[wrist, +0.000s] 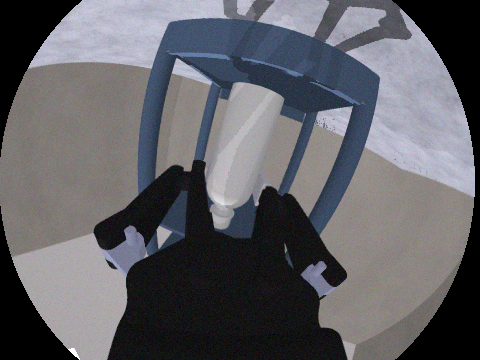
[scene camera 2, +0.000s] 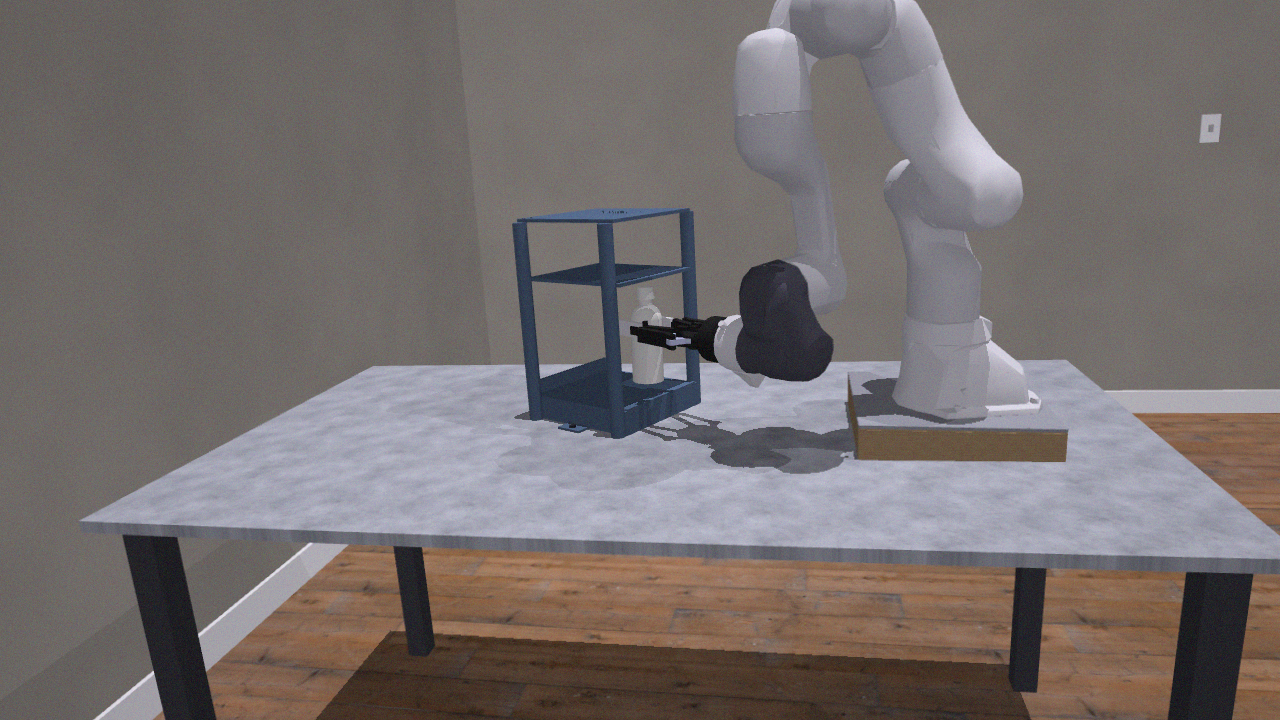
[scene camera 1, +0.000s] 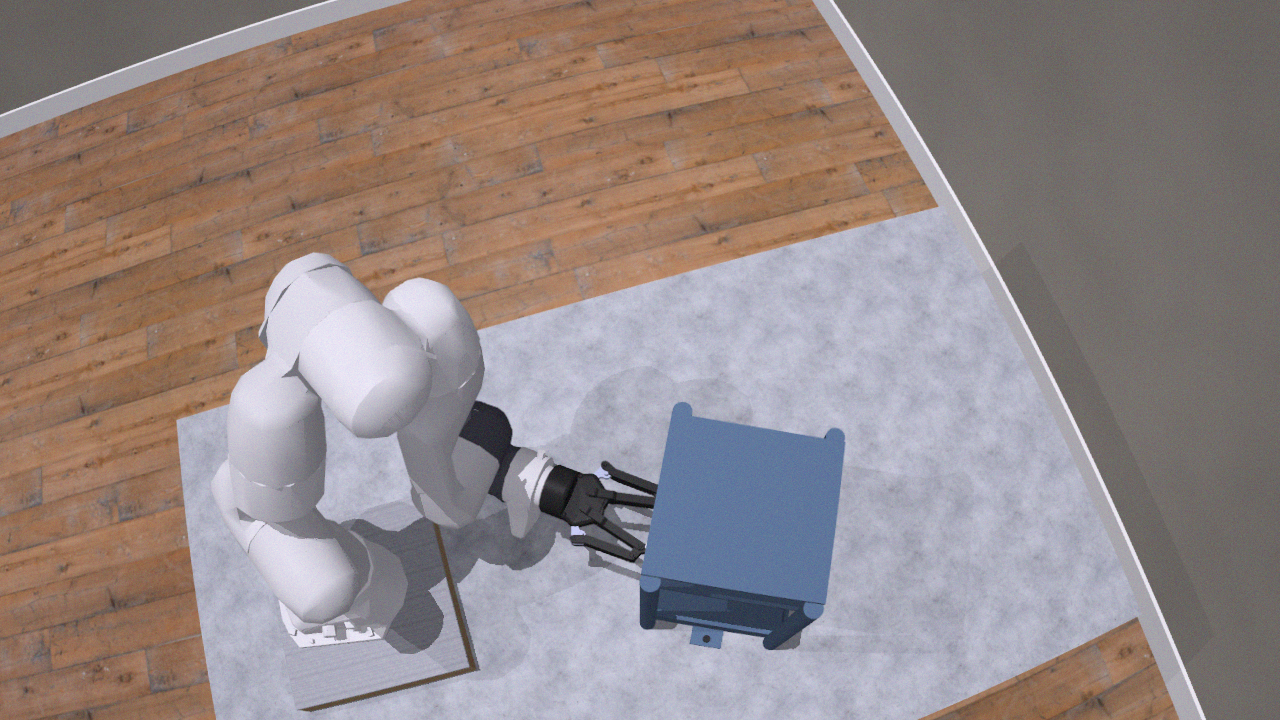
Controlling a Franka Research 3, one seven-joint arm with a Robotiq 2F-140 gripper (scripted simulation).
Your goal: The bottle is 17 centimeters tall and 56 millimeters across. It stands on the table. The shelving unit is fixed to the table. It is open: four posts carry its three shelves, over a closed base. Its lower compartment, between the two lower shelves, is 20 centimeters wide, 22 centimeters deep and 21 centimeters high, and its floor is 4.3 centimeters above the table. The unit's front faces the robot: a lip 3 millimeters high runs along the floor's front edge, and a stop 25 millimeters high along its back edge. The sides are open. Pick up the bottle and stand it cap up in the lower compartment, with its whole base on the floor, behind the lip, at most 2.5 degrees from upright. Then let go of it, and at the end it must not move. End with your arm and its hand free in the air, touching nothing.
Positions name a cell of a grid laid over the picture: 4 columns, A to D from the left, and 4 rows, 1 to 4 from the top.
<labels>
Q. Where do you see a blue shelving unit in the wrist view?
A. At C1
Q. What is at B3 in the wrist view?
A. My gripper.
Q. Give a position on a white bottle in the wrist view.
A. C2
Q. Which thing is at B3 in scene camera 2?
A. A blue shelving unit.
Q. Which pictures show the white bottle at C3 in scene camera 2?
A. The wrist view and scene camera 2 only.
</labels>
